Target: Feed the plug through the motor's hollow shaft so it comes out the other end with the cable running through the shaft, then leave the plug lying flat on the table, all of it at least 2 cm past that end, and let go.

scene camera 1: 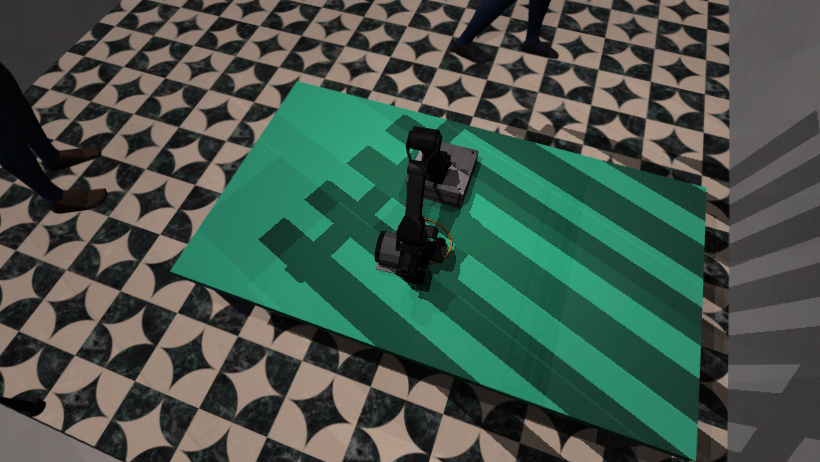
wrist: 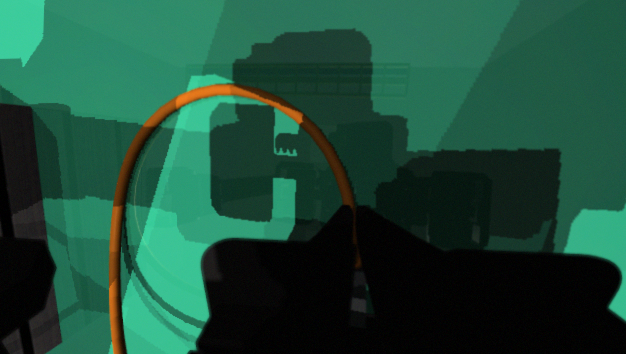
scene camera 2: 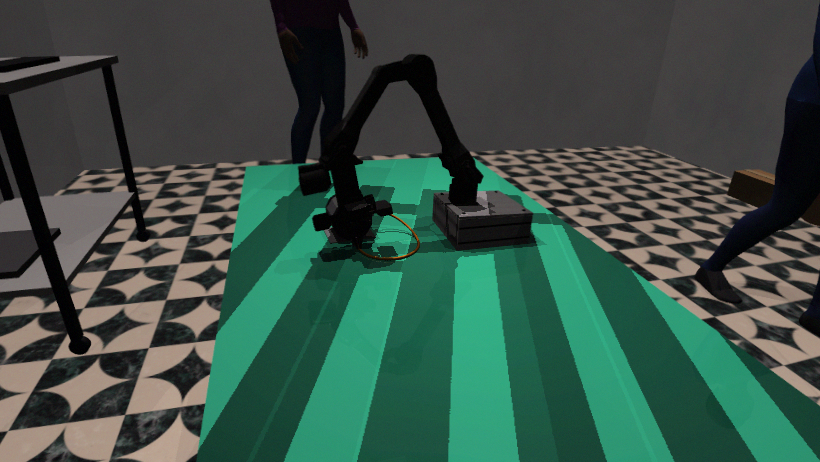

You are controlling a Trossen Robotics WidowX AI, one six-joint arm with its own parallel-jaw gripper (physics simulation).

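Pixels of known places: gripper, between the fingertips: (scene camera 1: pixel 425 262) (wrist: pixel 352 213) (scene camera 2: pixel 359 248); arm's base, origin of its link: (scene camera 1: pixel 436 174) (scene camera 2: pixel 463 201).
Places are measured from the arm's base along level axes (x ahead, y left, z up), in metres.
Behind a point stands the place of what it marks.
Note:
The grey cylindrical motor (scene camera 1: pixel 386 250) @(x 0.330, y -0.039, z 0.008 m) lies on the green table (scene camera 1: pixel 294 137) @(x -0.018, y -0.589, z -0.085 m) (scene camera 2: pixel 477 344) @(x 0.122, y 0.467, z -0.085 m). In scene camera 2 my arm hides most of it. The orange cable (scene camera 1: pixel 450 243) @(x 0.188, y 0.125, z -0.081 m) (scene camera 2: pixel 409 233) @(x 0.140, y 0.009, z -0.073 m) (wrist: pixel 206 92) @(x 0.197, y 0.130, z -0.079 m) curves in a loop on the table beside the motor. My gripper (scene camera 1: pixel 430 257) @(x 0.285, y 0.076, z -0.078 m) (scene camera 2: pixel 360 236) @(x 0.285, y 0.076, z -0.078 m) (wrist: pixel 352 213) @(x 0.285, y 0.076, z -0.078 m) is low at the motor's end on the cable side. In the wrist view its black fingers are shut on the dark grey plug (wrist: pixel 359 293) @(x 0.294, y 0.038, z -0.070 m) at the cable's end, with the cable rising out between the fingertips.
The arm's grey base block (scene camera 1: pixel 455 175) @(x -0.020, y 0.062, z 0.003 m) (scene camera 2: pixel 486 220) @(x -0.025, y 0.108, z -0.009 m) stands behind the motor. A person (scene camera 2: pixel 316 69) (scene camera 1: pixel 500 27) stands on the tiled floor beyond the table's far edge. Striped shadows cross the table.

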